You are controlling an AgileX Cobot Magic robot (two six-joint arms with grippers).
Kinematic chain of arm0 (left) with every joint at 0, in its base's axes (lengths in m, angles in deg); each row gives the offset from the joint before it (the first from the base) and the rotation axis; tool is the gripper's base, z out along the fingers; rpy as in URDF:
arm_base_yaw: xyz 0 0 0.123 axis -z
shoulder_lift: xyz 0 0 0 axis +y
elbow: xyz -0.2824 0 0.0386 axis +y
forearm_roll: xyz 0.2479 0 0.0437 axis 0.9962 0 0.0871
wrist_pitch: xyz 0 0 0 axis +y
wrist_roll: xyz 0.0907 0 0.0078 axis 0.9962 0 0.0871
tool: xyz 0 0 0 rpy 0 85 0
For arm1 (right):
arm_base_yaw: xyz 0 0 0.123 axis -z
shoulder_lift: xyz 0 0 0 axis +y
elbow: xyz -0.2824 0 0.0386 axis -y
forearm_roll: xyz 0.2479 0 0.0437 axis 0.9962 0 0.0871
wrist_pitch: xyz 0 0 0 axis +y
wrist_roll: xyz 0.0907 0 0.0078 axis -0.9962 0 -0.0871
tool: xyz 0 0 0 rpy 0 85 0
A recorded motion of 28 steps. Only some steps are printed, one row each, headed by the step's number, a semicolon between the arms.
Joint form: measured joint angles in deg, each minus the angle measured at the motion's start. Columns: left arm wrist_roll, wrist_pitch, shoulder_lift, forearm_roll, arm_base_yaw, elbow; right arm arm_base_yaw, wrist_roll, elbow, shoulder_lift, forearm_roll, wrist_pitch.
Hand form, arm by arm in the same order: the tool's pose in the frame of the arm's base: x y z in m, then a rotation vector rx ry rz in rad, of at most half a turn. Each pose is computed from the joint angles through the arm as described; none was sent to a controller.
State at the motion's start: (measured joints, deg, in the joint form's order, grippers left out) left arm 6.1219 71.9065 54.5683 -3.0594 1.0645 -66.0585; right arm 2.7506 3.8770 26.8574 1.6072 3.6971 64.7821
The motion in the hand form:
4: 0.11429 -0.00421 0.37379 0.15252 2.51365 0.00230; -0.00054 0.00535 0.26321 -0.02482 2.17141 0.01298
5: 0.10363 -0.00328 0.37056 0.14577 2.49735 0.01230; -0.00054 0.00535 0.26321 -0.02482 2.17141 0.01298
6: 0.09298 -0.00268 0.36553 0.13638 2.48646 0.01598; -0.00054 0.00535 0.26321 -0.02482 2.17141 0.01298
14: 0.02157 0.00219 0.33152 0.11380 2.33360 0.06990; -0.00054 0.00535 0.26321 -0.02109 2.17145 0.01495
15: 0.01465 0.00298 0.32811 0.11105 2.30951 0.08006; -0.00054 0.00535 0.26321 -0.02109 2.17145 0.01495
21: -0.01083 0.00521 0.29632 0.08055 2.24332 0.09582; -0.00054 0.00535 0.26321 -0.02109 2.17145 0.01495
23: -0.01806 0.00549 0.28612 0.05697 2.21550 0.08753; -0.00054 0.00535 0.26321 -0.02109 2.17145 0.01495
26: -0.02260 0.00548 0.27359 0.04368 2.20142 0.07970; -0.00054 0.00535 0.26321 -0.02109 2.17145 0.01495
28: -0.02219 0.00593 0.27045 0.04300 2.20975 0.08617; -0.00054 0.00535 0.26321 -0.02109 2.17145 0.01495
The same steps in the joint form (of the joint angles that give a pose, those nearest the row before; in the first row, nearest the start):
4: -0.24 0.02 -9.22 1.68 0.00 8.10; 0.00 0.00 0.00 0.00 0.00 0.00
5: -0.51 0.02 -11.84 2.16 0.00 9.75; 0.00 0.00 0.00 0.00 0.00 0.00
6: -0.92 0.13 -14.53 2.43 0.00 11.67; 0.00 0.00 0.00 0.00 0.00 0.00
14: -1.36 0.82 -34.93 4.75 -0.06 22.53; 0.00 -0.19 0.00 0.00 0.00 0.00
15: -1.36 0.82 -37.18 5.19 -0.06 23.39; 0.00 -0.19 0.00 0.00 0.00 0.00
21: -2.47 1.16 -48.10 6.36 -0.05 30.14; 0.00 -0.19 0.00 0.00 0.00 0.00
23: -3.55 1.25 -51.80 6.46 -0.05 32.12; 0.00 -0.19 0.00 0.00 0.00 0.00
26: -4.20 1.37 -55.18 6.40 -0.05 34.57; 0.00 -0.19 0.00 0.00 0.00 0.00
28: -4.19 1.50 -55.46 6.70 -0.05 35.21; 0.00 -0.19 0.00 0.00 0.00 0.00

